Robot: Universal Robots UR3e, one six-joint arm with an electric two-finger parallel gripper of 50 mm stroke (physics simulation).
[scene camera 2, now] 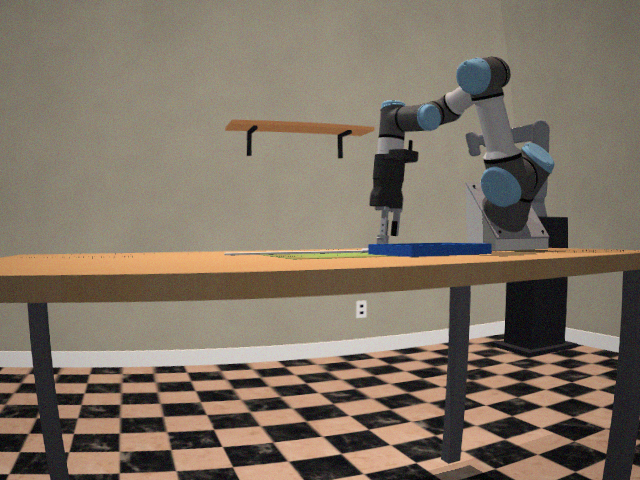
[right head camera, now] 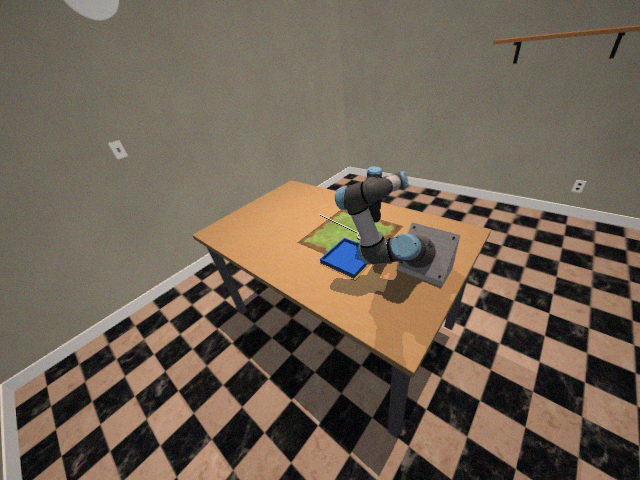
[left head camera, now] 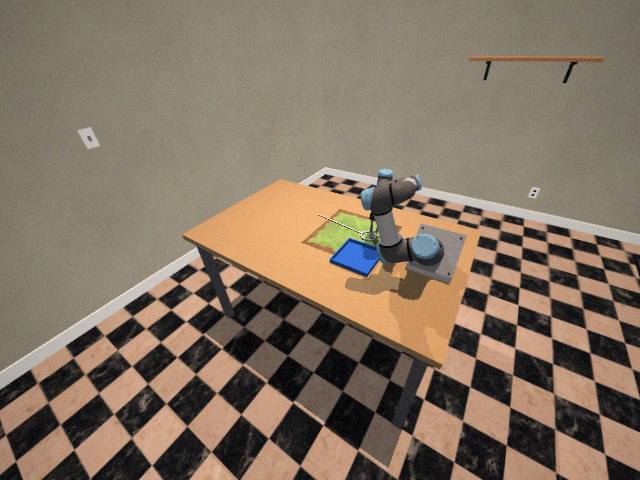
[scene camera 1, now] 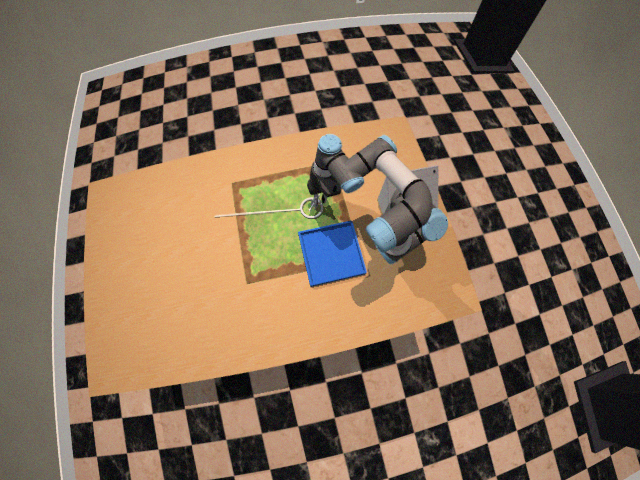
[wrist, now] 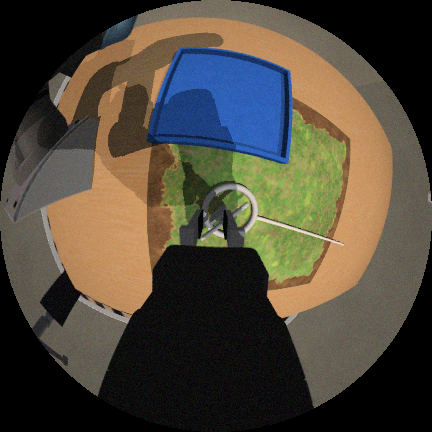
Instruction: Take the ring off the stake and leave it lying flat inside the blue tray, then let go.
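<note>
A pale grey ring lies low around a metal stake, whose slanting crossbar shows in the wrist view. A thin white rod or cord runs out from the ring. My gripper points down, part open, with its fingers close over the stake near the ring's robot side. I see nothing clamped between them; the fingertips hide part of ring and stake. The blue tray holds nothing.
A green mat with brown edges lies under the ring, with the tray overlapping its corner. The grey robot base plate stands near the tray's other side. A wooden shelf hangs on the wall behind.
</note>
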